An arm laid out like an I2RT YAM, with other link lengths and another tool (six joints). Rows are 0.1 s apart.
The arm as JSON. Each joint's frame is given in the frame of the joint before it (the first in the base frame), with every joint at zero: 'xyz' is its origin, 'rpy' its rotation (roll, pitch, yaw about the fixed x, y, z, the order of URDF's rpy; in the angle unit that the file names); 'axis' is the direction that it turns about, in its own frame. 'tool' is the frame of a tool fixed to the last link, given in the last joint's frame.
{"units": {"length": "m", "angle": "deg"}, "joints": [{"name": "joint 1", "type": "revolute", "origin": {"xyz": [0.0, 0.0, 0.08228], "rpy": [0.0, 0.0, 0.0]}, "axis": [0.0, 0.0, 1.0]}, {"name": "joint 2", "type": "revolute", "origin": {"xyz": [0.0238, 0.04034, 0.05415], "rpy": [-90.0, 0.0, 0.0]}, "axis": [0.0, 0.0, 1.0]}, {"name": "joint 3", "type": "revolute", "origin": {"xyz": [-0.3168, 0.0, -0.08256], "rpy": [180.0, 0.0, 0.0]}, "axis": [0.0, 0.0, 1.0]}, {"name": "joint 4", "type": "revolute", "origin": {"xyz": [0.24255, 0.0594, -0.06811], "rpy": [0.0, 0.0, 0.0]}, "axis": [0.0, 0.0, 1.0]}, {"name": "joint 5", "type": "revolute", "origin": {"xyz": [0.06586, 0.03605, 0.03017], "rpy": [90.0, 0.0, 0.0]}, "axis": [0.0, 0.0, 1.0]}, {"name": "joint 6", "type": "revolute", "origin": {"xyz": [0.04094, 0.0, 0.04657], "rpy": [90.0, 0.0, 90.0]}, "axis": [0.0, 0.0, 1.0]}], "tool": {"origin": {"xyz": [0.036, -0.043, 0.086], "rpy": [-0.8, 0.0, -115.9]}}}
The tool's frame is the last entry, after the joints.
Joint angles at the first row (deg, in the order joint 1, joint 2, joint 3, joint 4, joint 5, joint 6):
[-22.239, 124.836, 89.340, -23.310, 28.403, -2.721]
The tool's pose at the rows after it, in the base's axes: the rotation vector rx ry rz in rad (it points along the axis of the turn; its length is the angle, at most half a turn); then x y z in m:
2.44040, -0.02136, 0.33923, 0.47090, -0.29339, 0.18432
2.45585, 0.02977, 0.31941, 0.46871, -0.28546, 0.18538
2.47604, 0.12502, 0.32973, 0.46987, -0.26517, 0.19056
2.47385, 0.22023, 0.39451, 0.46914, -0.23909, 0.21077
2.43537, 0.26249, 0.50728, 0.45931, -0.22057, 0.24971
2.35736, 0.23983, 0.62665, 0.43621, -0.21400, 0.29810
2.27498, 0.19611, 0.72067, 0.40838, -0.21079, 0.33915
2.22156, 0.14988, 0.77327, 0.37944, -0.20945, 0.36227
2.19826, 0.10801, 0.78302, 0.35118, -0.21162, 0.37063
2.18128, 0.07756, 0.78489, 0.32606, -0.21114, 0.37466
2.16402, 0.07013, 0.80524, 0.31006, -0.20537, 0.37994
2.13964, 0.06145, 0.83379, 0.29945, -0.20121, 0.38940
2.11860, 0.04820, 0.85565, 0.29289, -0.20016, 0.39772
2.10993, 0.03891, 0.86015, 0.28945, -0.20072, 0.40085
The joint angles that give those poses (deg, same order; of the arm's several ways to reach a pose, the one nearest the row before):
[-22.152, 124.311, 88.685, -23.442, 28.490, -3.398]
[-21.671, 123.176, 87.637, -24.534, 27.922, -4.863]
[-20.076, 120.792, 85.471, -24.993, 26.305, -7.137]
[-17.977, 116.225, 82.412, -24.337, 24.382, -9.409]
[-16.774, 109.515, 79.288, -22.853, 22.896, -11.048]
[-16.928, 101.580, 75.963, -20.512, 22.874, -12.141]
[-17.474, 94.366, 72.904, -18.285, 23.551, -12.819]
[-18.349, 88.466, 69.495, -16.798, 24.075, -12.885]
[-19.858, 83.767, 66.063, -16.491, 24.271, -12.842]
[-21.014, 79.527, 62.829, -16.492, 24.514, -12.862]
[-21.081, 76.096, 60.644, -16.405, 24.513, -12.950]
[-21.081, 73.603, 59.898, -16.293, 24.535, -13.081]
[-21.299, 72.204, 59.875, -16.119, 24.579, -13.103]
[-21.562, 71.658, 59.877, -16.120, 24.687, -13.103]

